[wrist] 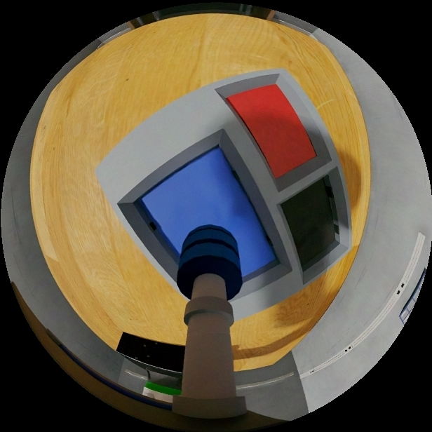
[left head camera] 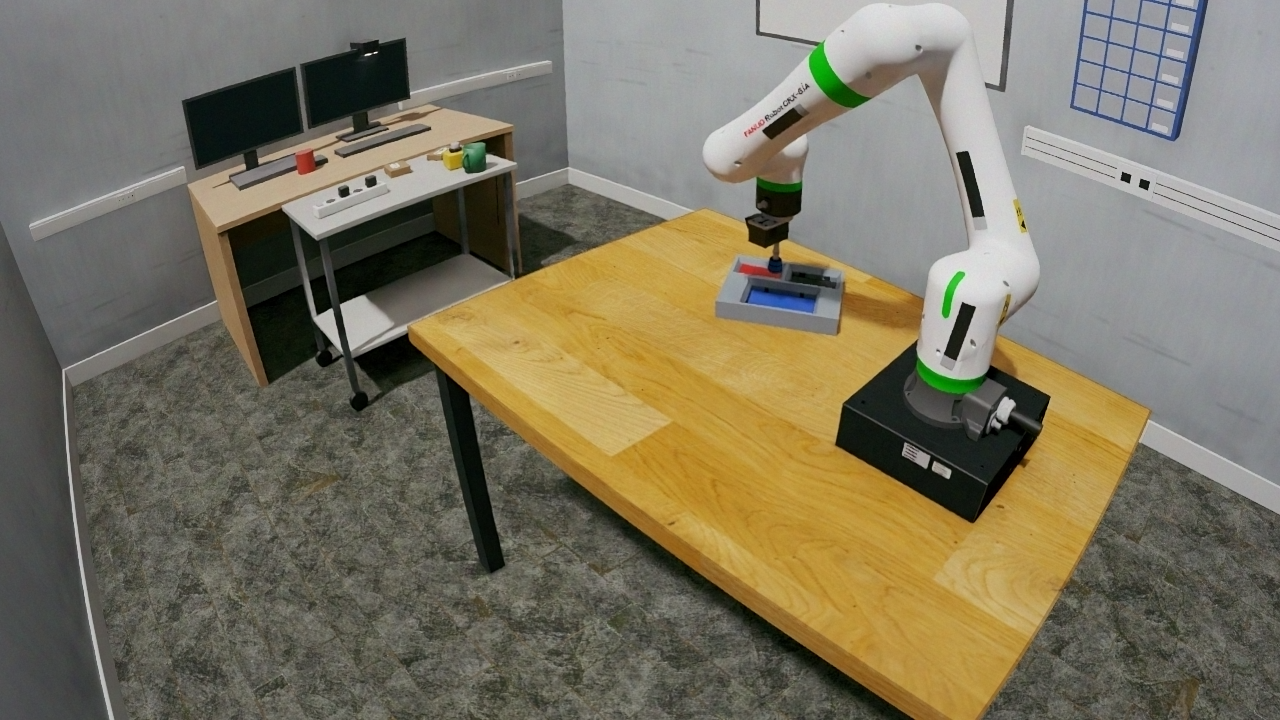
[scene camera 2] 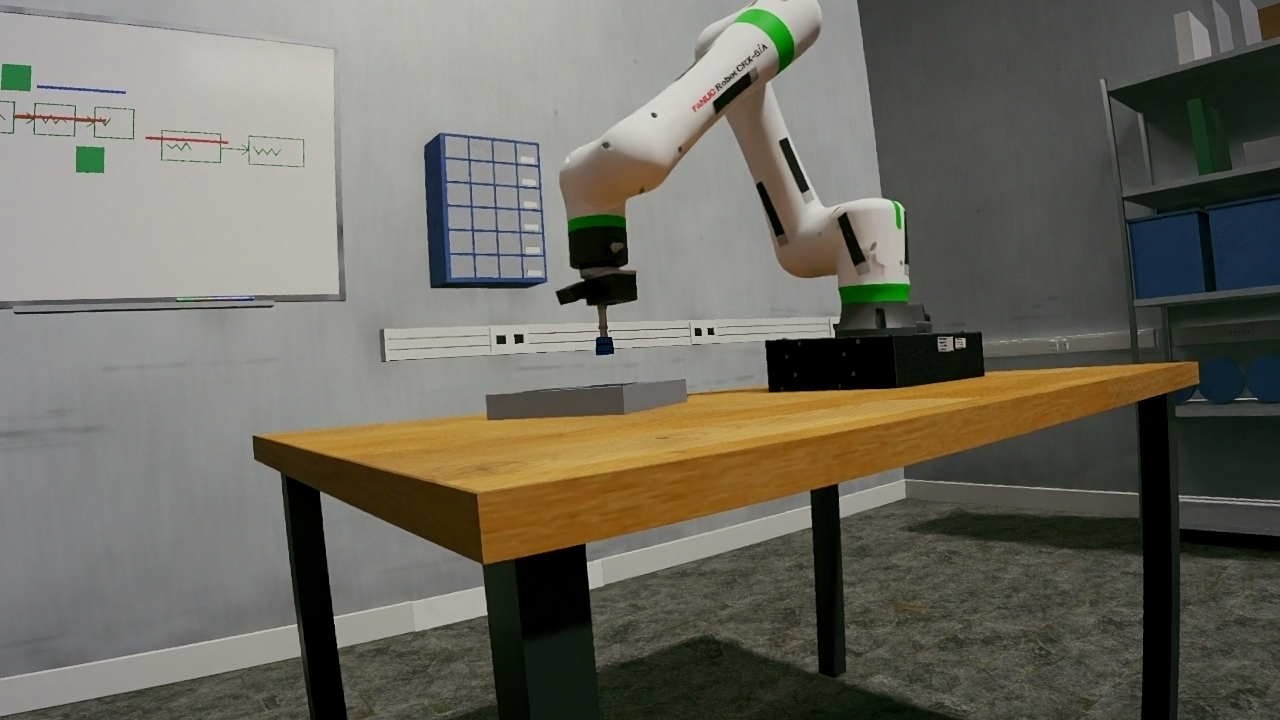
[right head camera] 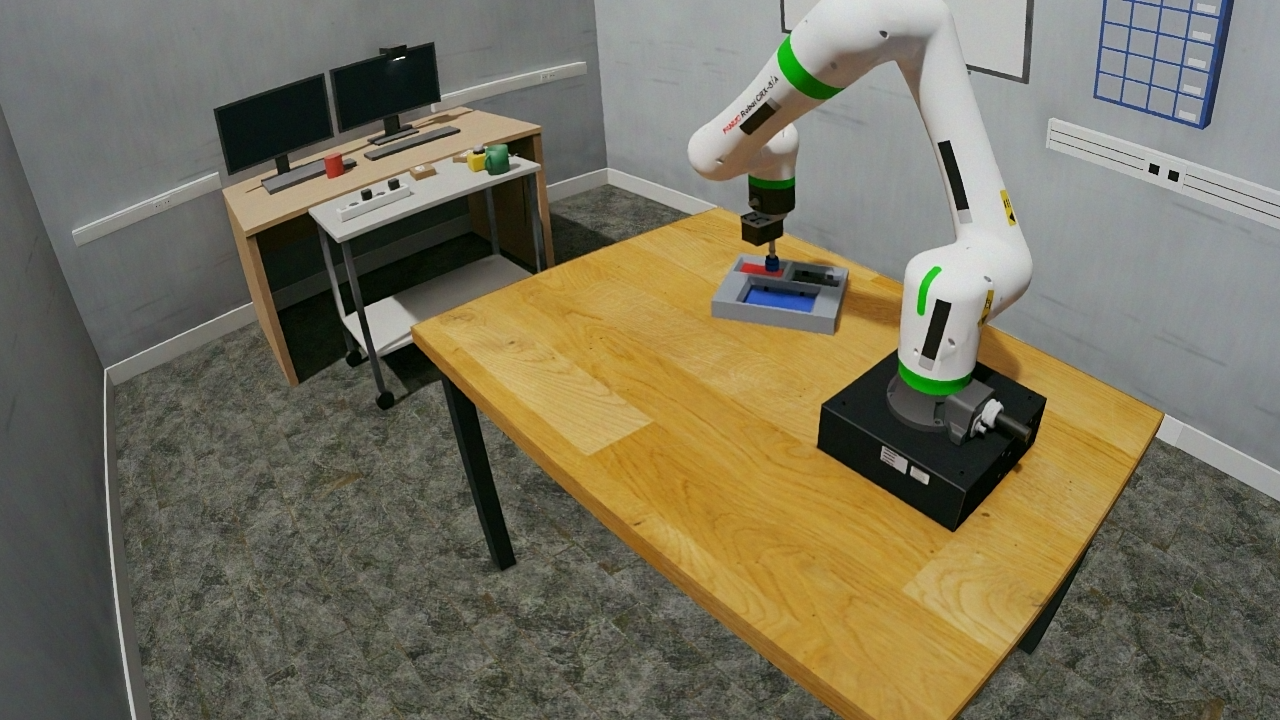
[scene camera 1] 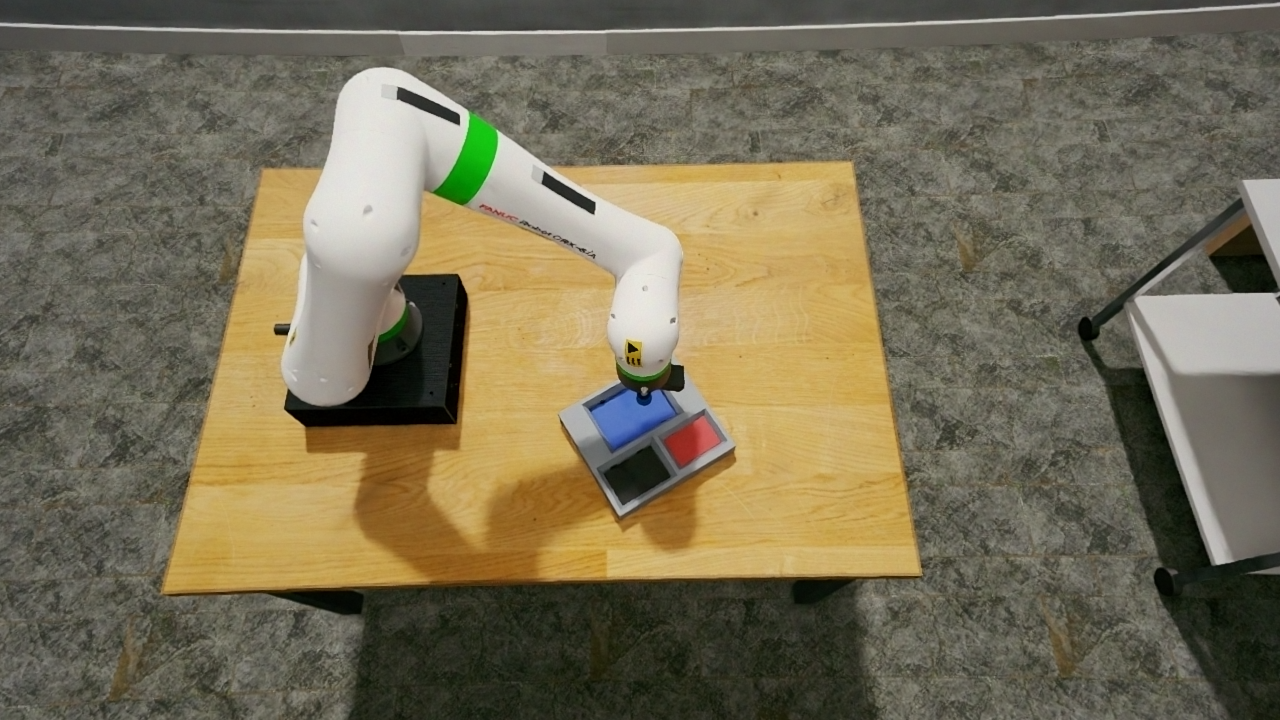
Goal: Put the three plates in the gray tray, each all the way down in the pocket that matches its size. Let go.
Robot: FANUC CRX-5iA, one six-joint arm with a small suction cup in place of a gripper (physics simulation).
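Places are measured from the arm's base along level axes (x back, y down, z right), in centimetres.
Pixels of known places: hand, its tool point: [left head camera: 774, 270] [scene camera 2: 605, 354] [right head camera: 772, 268] [scene camera 1: 644, 398]; arm's base, origin of its link: [left head camera: 943, 399] [scene camera 2: 875, 335] [right head camera: 929, 401] [scene camera 1: 384, 330].
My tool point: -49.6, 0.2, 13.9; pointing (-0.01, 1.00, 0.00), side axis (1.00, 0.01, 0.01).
Ahead of a thing's pixels: the offset from my tool point to its top centre, as dx, dy, dz. Level surfaces: height alone.
The gray tray @[-0.4, +4.9, +4.3] [left head camera: 774, 319] [right head camera: 771, 316] [scene camera 1: 584, 438] [scene camera 2: 554, 402] [wrist: 165, 135] lies on the table. The blue plate @[+2.2, +7.4, +0.1] [left head camera: 780, 300] [scene camera 1: 629, 420] [wrist: 200, 195] lies flat and low in the largest pocket. The red plate @[-9.1, +5.8, +6.2] [left head camera: 751, 269] [scene camera 1: 691, 440] [wrist: 272, 127] lies flat in one smaller pocket, the black plate @[+1.3, +7.4, +12.6] [scene camera 1: 635, 474] [wrist: 310, 225] in the other; both look sunk below the rim. My suction cup [left head camera: 775, 266] [right head camera: 772, 264] [scene camera 1: 643, 398] [scene camera 2: 605, 345] [wrist: 209, 260] is open, carries no plate and hangs above the tray with a visible gap. In the wrist view it hides part of the blue plate.
My black base box [left head camera: 881, 443] [scene camera 1: 443, 349] [scene camera 2: 859, 362] stands on the wooden table @[dy +8.8] [left head camera: 572, 358] [scene camera 1: 769, 510]. A white cart [left head camera: 402, 197] and a desk [left head camera: 214, 192] with monitors stand beyond the table. A shelf unit [scene camera 2: 1199, 295] stands at the right in scene camera 2.
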